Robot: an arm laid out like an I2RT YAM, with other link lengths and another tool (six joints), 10 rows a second.
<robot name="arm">
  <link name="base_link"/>
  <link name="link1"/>
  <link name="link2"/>
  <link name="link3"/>
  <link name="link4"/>
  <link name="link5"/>
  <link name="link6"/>
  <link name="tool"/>
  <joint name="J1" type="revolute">
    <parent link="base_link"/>
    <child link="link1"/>
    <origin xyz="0 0 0.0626" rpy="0 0 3.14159"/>
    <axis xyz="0 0 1"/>
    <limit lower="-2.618" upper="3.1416"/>
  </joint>
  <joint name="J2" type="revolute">
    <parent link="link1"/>
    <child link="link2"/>
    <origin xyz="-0.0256 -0.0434 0.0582" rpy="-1.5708 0 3.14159"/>
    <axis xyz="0 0 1"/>
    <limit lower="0" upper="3.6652"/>
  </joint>
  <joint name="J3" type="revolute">
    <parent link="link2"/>
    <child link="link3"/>
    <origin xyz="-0.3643 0 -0.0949" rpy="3.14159 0 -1.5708"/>
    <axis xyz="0 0 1"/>
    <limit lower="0" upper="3.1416"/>
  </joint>
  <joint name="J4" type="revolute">
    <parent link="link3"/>
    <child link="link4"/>
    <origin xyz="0.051 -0.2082 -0.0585" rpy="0 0 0"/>
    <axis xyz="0 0 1"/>
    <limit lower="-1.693" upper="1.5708"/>
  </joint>
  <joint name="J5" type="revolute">
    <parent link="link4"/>
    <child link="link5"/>
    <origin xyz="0.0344 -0.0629 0.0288" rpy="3.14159 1.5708 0"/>
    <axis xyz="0 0 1"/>
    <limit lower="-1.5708" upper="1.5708"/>
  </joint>
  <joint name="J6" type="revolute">
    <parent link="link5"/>
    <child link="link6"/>
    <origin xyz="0 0.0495 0.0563" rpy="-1.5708 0 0"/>
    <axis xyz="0 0 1"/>
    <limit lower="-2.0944" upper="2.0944"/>
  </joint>
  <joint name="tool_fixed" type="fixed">
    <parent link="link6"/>
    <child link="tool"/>
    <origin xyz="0.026 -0.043 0.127" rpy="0 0.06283 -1.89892"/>
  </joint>
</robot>
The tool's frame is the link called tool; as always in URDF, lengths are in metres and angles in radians.
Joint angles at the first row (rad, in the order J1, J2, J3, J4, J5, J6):
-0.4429 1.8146 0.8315 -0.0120 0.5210 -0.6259
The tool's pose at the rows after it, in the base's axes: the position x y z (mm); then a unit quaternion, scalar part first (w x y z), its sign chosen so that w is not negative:
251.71 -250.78 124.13 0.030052 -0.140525 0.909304 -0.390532
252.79 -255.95 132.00 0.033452 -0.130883 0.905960 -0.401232
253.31 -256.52 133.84 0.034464 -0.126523 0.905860 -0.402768
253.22 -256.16 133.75 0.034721 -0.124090 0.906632 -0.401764
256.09 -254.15 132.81 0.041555 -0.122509 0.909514 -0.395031
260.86 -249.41 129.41 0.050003 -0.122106 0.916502 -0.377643
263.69 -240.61 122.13 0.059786 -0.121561 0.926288 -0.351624
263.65 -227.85 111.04 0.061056 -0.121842 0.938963 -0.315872
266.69 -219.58 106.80 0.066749 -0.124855 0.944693 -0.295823
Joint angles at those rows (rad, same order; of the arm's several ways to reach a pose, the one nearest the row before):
-0.4477 1.7954 0.8561 -0.0101 0.5451 -0.6319
-0.4541 1.7845 0.8712 -0.0120 0.5589 -0.6318
-0.4541 1.7824 0.8773 -0.0178 0.5628 -0.6248
-0.4541 1.7825 0.8790 -0.0221 0.5628 -0.6183
-0.4541 1.7836 0.8857 -0.0304 0.5455 -0.6065
-0.4540 1.7915 0.9029 -0.0583 0.5099 -0.5844
-0.4541 1.7997 0.9073 -0.0841 0.4597 -0.5540
-0.4510 1.8168 0.9110 -0.1271 0.4057 -0.5156
-0.4451 1.8239 0.9172 -0.1482 0.3693 -0.4982

